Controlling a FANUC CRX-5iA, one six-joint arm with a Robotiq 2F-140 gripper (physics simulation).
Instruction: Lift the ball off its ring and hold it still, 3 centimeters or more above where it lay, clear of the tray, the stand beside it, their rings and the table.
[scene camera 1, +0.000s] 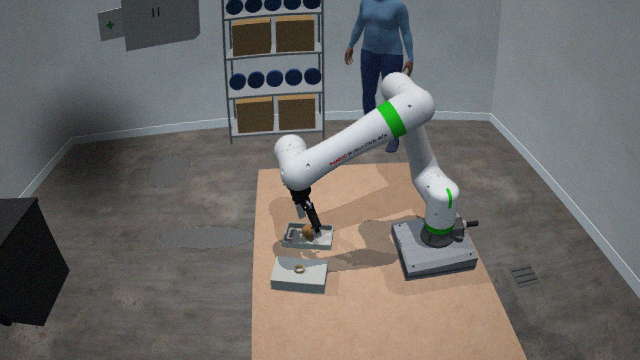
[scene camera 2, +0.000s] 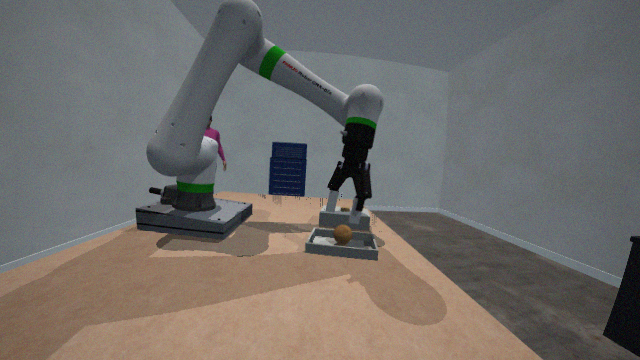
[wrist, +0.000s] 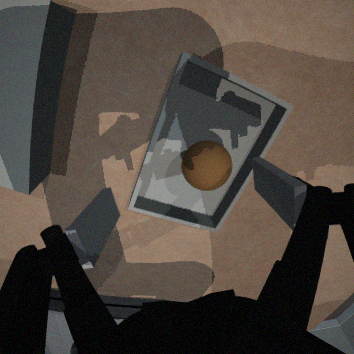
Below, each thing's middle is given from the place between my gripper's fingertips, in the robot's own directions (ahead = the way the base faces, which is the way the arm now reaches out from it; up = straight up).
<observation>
My hand is 4 cm above the orange-brown ball (wrist: 206, 164), 3 cm to the left of it and 1 cm short of it. The rest, counted from my hand: stand (scene camera 1: 302, 275): 21 cm to the left, 5 cm below, 3 cm ahead; then grey tray (scene camera 2: 321, 241): 7 cm below, 3 cm to the right, 1 cm ahead.
</observation>
